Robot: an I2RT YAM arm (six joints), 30 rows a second.
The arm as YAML. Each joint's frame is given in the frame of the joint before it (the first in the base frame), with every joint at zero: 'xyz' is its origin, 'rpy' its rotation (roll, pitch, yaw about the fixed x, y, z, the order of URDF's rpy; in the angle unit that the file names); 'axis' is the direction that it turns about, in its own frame. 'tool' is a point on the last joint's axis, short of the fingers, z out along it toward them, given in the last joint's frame.
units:
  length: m
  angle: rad
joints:
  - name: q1
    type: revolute
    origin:
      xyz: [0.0, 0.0, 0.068]
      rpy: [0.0, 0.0, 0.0]
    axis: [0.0, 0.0, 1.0]
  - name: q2
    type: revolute
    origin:
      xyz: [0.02, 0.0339, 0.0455]
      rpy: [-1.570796, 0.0, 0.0]
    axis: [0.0, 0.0, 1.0]
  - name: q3
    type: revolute
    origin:
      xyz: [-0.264, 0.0, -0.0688]
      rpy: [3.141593, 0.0, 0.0]
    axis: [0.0, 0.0, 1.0]
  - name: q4
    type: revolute
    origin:
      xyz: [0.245, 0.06, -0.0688]
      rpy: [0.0, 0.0, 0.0]
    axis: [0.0, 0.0, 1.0]
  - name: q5
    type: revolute
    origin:
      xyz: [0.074, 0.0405, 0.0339]
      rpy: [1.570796, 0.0, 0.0]
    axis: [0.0, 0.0, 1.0]
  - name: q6
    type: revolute
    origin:
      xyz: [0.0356, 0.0, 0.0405]
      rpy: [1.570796, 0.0, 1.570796]
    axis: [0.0, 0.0, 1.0]
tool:
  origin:
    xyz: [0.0, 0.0, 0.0]
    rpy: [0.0, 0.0, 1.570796]
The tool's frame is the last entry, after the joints.
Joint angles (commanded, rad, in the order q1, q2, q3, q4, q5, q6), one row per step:
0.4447, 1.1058, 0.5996, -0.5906, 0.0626, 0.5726
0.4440, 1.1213, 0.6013, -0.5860, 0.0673, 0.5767
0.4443, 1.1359, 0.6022, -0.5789, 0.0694, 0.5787
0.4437, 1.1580, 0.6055, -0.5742, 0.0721, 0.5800
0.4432, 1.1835, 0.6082, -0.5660, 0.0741, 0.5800
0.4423, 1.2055, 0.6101, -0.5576, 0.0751, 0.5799
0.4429, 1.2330, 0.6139, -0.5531, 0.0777, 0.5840
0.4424, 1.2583, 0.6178, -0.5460, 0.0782, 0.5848
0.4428, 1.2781, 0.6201, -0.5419, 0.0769, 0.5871
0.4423, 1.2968, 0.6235, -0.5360, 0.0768, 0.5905
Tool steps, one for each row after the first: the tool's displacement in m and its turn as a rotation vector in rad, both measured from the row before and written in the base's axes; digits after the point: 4 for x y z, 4 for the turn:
0.0018, 0.0005, -0.0020, -0.0060, 0.0071, -0.0065
0.0017, 0.0008, -0.0020, -0.0037, 0.0054, -0.0024
0.0024, 0.0009, -0.0028, -0.0077, 0.0118, -0.0029
0.0027, 0.0011, -0.0035, -0.0079, 0.0124, -0.0013
0.0024, 0.0009, -0.0032, -0.0059, 0.0102, -0.0012
0.0025, 0.0012, -0.0039, -0.0088, 0.0167, -0.0042
0.0026, 0.0011, -0.0035, -0.0062, 0.0128, -0.0014
0.0016, 0.0009, -0.0030, -0.0038, 0.0128, -0.0013
0.0020, 0.0008, -0.0025, -0.0027, 0.0088, -0.0036

